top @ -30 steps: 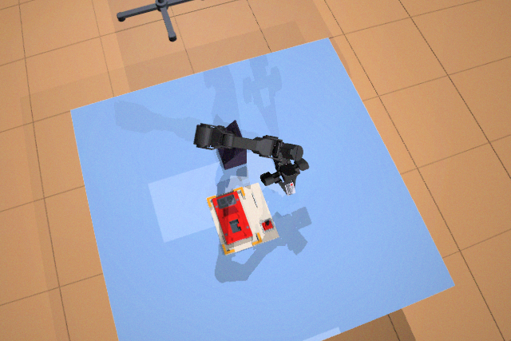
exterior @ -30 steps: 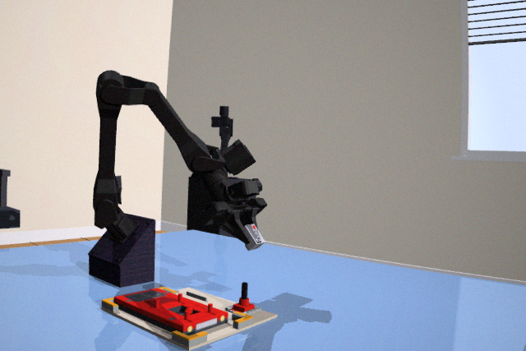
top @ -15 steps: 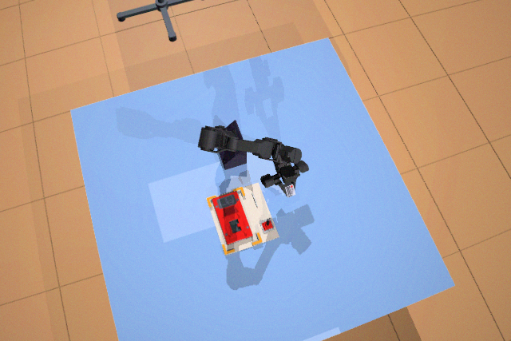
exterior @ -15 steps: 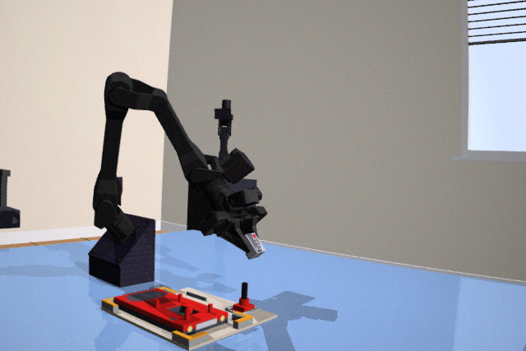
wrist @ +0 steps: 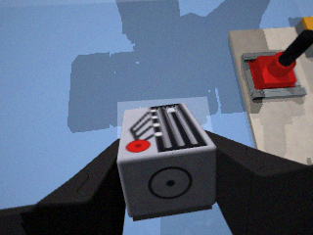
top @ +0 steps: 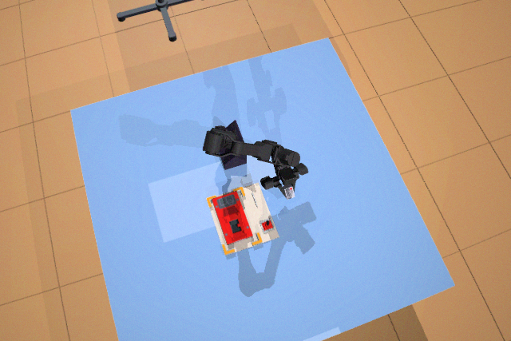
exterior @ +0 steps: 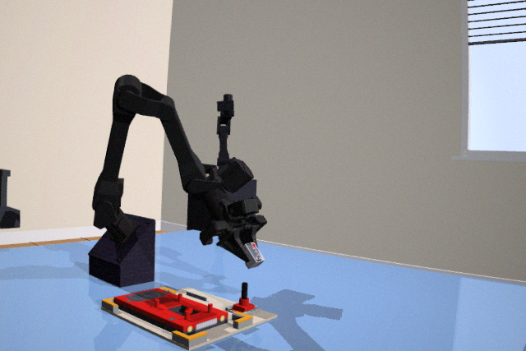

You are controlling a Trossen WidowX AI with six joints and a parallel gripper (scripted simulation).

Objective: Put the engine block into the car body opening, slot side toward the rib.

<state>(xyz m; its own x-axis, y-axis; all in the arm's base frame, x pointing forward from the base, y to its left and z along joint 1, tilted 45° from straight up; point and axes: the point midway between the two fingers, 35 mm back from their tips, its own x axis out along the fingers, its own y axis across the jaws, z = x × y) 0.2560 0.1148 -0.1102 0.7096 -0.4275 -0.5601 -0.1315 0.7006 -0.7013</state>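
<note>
Right now my gripper tip is 11 cm to the left of the dark peg, 8 cm short of it and 4 cm above it. The rest, counted from my gripper tip: grey engine block 1 cm to the right, 1 cm behind, 1 cm above.
</note>
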